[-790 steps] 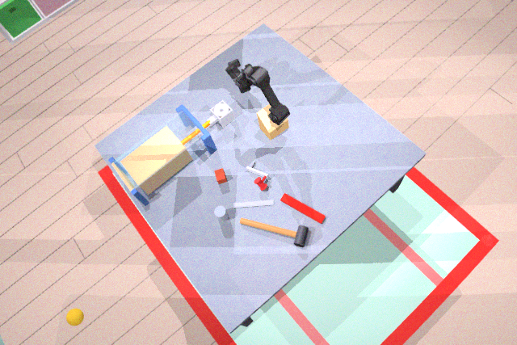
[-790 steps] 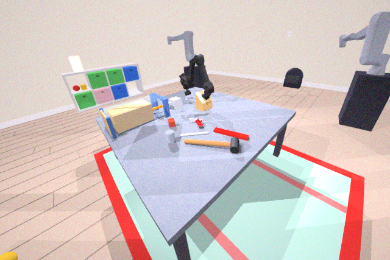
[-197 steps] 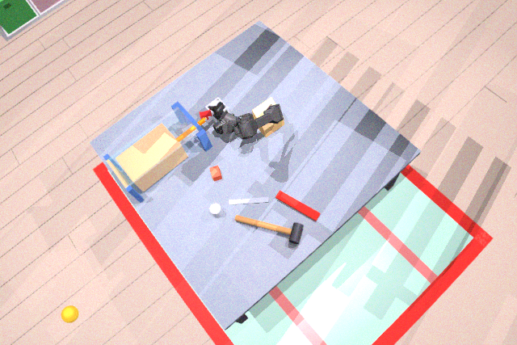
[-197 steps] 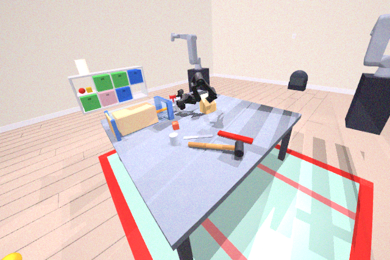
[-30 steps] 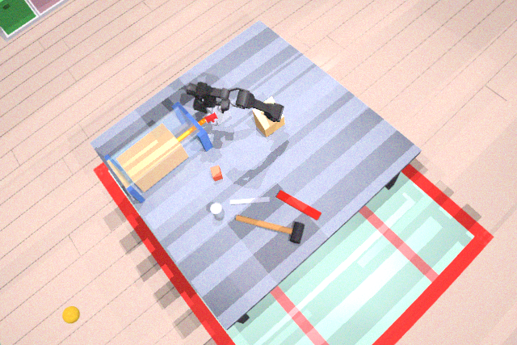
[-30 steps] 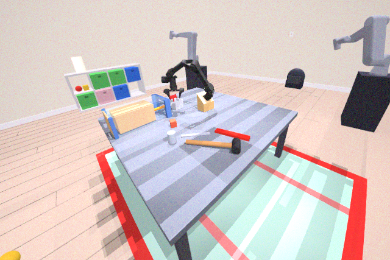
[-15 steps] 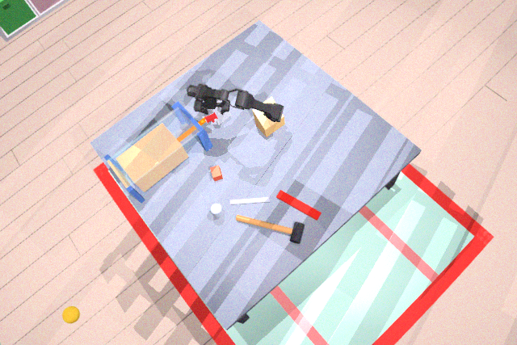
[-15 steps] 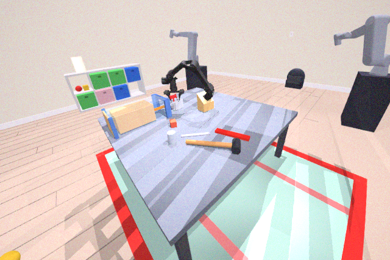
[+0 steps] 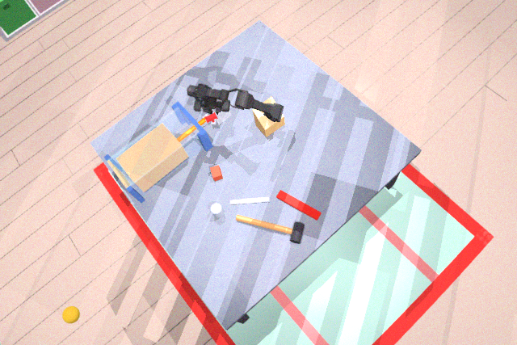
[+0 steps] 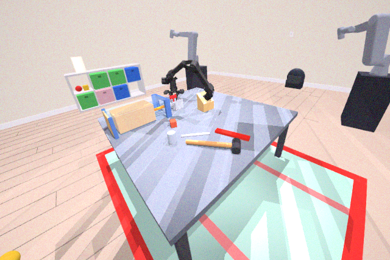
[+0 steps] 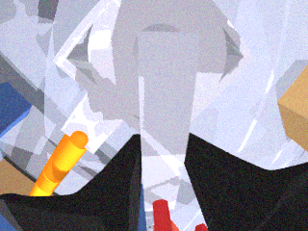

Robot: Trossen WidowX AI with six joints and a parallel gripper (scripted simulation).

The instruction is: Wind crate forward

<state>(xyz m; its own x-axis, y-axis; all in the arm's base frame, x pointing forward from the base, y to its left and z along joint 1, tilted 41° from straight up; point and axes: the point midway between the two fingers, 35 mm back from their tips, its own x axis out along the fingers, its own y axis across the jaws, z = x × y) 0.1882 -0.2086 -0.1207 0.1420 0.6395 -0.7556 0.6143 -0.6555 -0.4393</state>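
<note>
Right now the white crank handle is 2 cm above my gripper tip, 1 cm to the left of it and 1 cm ahead of it. The rest, counted from my gripper tip: white bar 45 cm to the left, 21 cm ahead, 9 cm below; then red knob 4 cm ahead, 4 cm above, 3 cm to the left; then white winch 6 cm below, 6 cm behind, 4 cm to the right.
</note>
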